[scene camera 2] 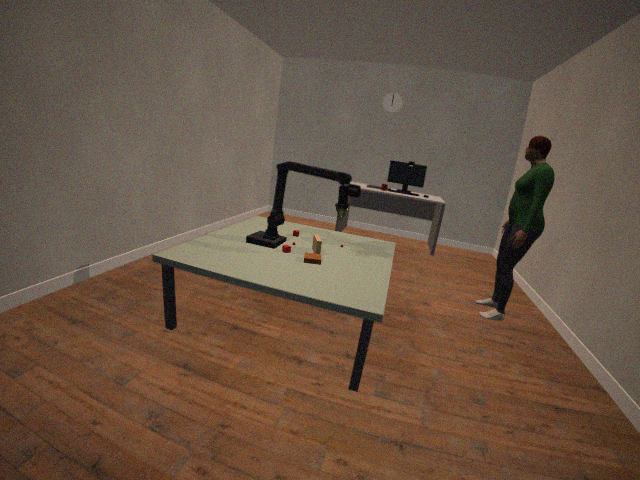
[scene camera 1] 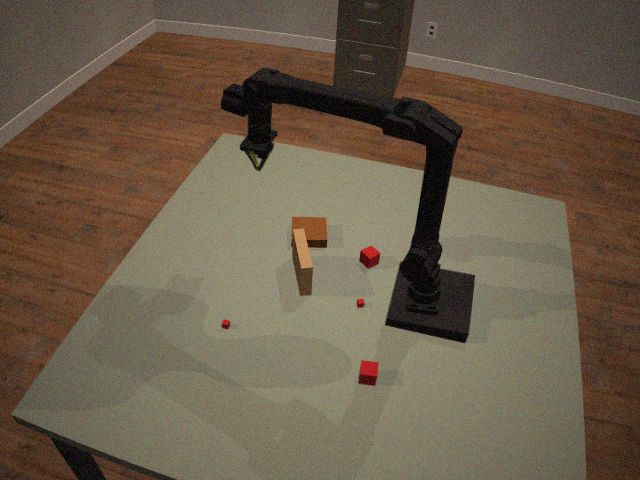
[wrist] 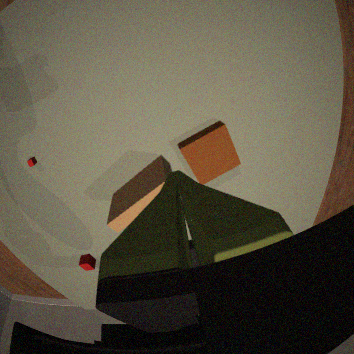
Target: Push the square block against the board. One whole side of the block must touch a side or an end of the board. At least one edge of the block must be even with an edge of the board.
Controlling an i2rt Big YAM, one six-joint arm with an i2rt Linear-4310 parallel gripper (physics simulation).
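Frame: origin at the arm's base, x back, y right, z up, level; metres.
Seen in the pictures: gripper, between the fingertips: [scene camera 2: 340, 219] [scene camera 1: 258, 170] [wrist: 176, 179]; arm's base, origin of its link: [scene camera 2: 271, 237] [scene camera 1: 423, 296].
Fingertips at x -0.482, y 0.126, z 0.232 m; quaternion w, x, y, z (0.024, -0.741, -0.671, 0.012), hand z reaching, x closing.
Observation:
Pixels of each thing's top centre, then the offset from my fingertips to it. Level surfaces: height alone.
- square block, centre of its top: [wrist: 212, 156] [scene camera 1: 309, 228] [scene camera 2: 312, 256] dx +0.130, dy +0.077, dz -0.237 m
- board, centre of its top: [wrist: 138, 209] [scene camera 1: 302, 247] [scene camera 2: 317, 237] dx +0.145, dy -0.091, dz -0.164 m
- table, height of its surface: dz -0.268 m
The square block [scene camera 1: 312, 228] [scene camera 2: 312, 258] [wrist: 211, 154] is orange-brown and lies flat. The board [scene camera 1: 303, 260] [scene camera 2: 316, 244] [wrist: 136, 196] is light tan and stands on its narrow edge. Its far end is close to the block; in the wrist view a narrow strip of table shows between them, with the fingers hiding part of both. In scene camera 1 the board hides the block's front left corner. My gripper [scene camera 1: 258, 167] [scene camera 2: 341, 217] [wrist: 176, 179] is shut and empty, pointing down, high above the table, behind and left of both in scene camera 1.
Red cubes [scene camera 1: 369, 256] [scene camera 1: 368, 372] stand right of and in front of the board on the table [scene camera 1: 465, 413]. Tiny red cubes [scene camera 1: 360, 302] [scene camera 1: 225, 323] lie on either side in front. The arm's black base [scene camera 1: 454, 304] is at the right. A person [scene camera 2: 532, 191] stands beyond the table.

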